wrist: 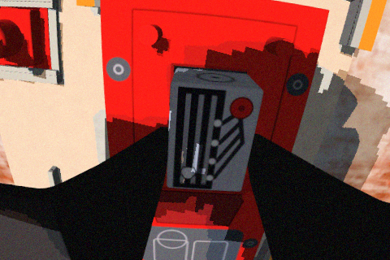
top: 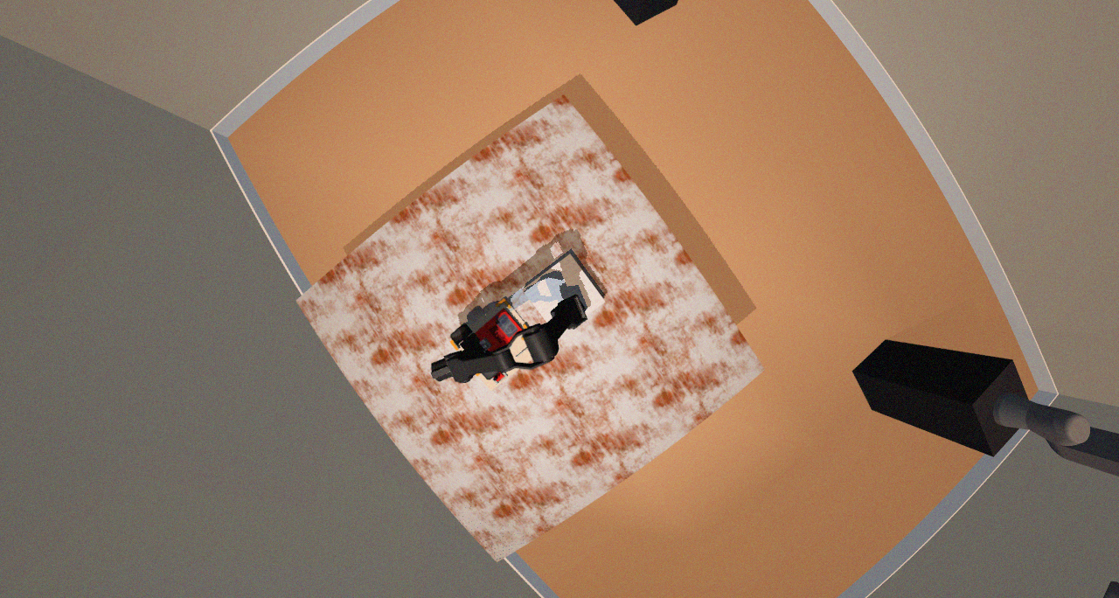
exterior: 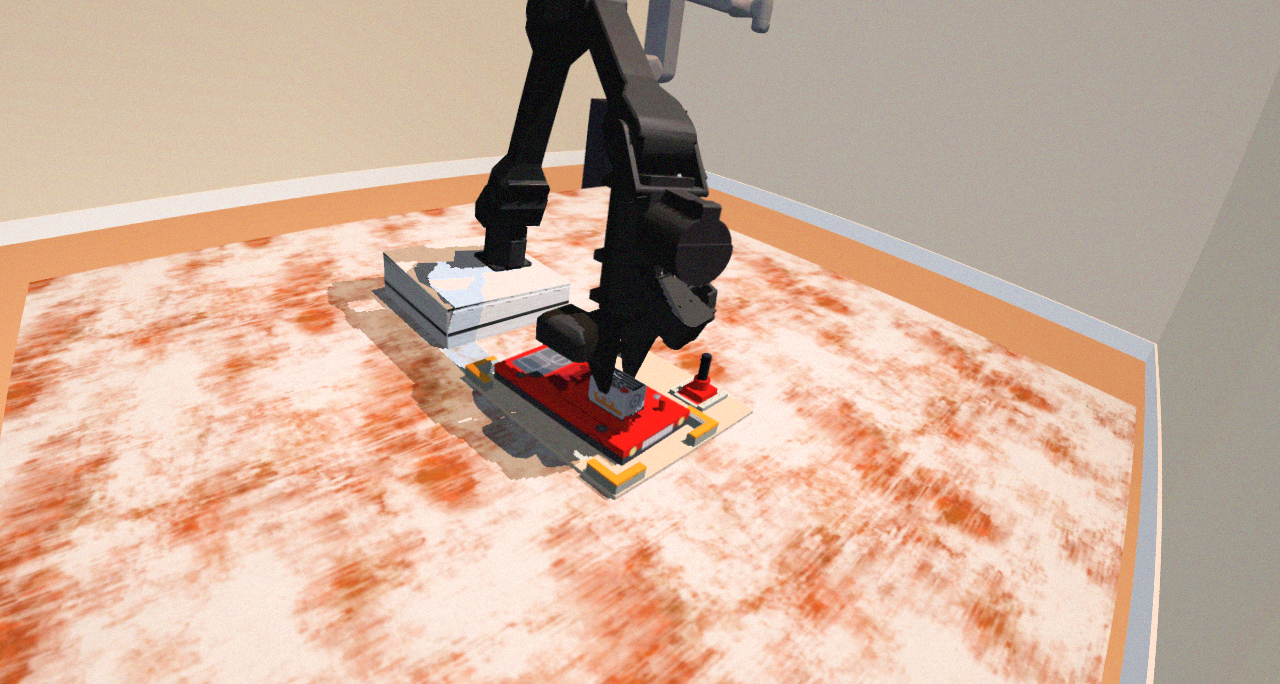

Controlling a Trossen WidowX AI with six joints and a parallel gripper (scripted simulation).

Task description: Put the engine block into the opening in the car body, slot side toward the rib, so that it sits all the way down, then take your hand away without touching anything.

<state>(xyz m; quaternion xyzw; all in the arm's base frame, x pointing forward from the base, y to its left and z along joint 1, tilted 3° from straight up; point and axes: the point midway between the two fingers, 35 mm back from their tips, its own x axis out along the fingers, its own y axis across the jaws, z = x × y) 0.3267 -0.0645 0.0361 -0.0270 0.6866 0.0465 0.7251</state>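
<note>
Now: the engine block 1 cm below my gripper tip.
</note>
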